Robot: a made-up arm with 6 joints. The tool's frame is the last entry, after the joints.
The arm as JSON. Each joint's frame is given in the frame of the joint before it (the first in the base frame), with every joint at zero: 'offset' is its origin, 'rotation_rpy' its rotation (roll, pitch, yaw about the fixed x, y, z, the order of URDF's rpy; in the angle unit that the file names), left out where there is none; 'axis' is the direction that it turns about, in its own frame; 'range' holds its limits. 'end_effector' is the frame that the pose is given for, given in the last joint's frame.
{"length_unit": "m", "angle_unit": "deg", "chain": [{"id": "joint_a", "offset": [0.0, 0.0, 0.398], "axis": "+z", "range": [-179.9, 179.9]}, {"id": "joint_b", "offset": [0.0, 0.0, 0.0], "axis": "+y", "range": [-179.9, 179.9]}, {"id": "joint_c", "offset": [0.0, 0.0, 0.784], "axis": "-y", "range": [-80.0, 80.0]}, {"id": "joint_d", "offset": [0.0, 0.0, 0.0], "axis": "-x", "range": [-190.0, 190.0]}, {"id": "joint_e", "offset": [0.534, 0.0, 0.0], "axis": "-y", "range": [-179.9, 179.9]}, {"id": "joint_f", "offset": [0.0, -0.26, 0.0], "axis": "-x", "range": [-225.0, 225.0]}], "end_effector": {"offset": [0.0, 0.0, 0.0]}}
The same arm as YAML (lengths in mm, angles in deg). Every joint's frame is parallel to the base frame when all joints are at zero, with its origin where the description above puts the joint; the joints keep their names.
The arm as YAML. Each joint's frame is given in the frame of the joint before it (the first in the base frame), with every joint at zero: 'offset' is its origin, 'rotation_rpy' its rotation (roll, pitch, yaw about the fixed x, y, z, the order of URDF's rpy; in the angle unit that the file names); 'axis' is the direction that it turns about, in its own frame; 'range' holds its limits. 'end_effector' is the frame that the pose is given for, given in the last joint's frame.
length_unit: mm
angle_unit: deg
chain:
  - id: joint_a
    offset: [0.0, 0.0, 398.0]
    rotation_rpy: [0.0, 0.0, 0.0]
    axis: [0.0, 0.0, 1.0]
    range: [-179.9, 179.9]
  - id: joint_b
    offset: [0.0, 0.0, 0.0]
    rotation_rpy: [0.0, 0.0, 0.0]
    axis: [0.0, 1.0, 0.0]
    range: [-179.9, 179.9]
  - id: joint_c
    offset: [0.0, 0.0, 784.0]
    rotation_rpy: [0.0, 0.0, 0.0]
    axis: [0.0, -1.0, 0.0]
    range: [-80.0, 80.0]
  - id: joint_d
    offset: [0.0, 0.0, 0.0]
    rotation_rpy: [0.0, 0.0, 0.0]
    axis: [-1.0, 0.0, 0.0]
    range: [-190.0, 190.0]
  - id: joint_e
    offset: [534.0, 0.0, 0.0]
    rotation_rpy: [0.0, 0.0, 0.0]
    axis: [0.0, -1.0, 0.0]
    range: [-179.9, 179.9]
  - id: joint_f
    offset: [0.0, -260.0, 0.0]
    rotation_rpy: [0.0, 0.0, 0.0]
    axis: [-1.0, 0.0, 0.0]
    range: [-225.0, 225.0]
end_effector:
  offset: [0.0, 0.0, 0.0]
  rotation_rpy: [0.0, 0.0, 0.0]

